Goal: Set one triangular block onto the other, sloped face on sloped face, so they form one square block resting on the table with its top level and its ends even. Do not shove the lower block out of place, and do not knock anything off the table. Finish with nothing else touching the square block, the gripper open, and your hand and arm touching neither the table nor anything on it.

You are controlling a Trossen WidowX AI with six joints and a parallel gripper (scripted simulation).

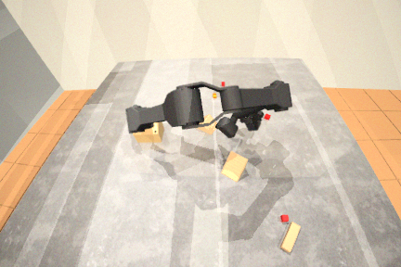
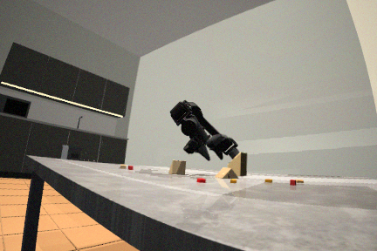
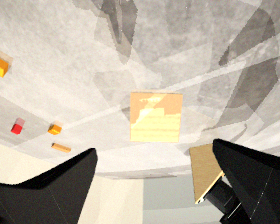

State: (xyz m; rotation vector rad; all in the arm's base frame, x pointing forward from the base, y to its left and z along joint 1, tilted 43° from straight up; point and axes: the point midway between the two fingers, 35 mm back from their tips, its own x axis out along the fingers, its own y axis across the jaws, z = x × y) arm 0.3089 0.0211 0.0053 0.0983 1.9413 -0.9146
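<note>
Right now my gripper tip is 6 cm past the tan triangular block, 5 cm above it and 3 cm to the right of it.
</note>
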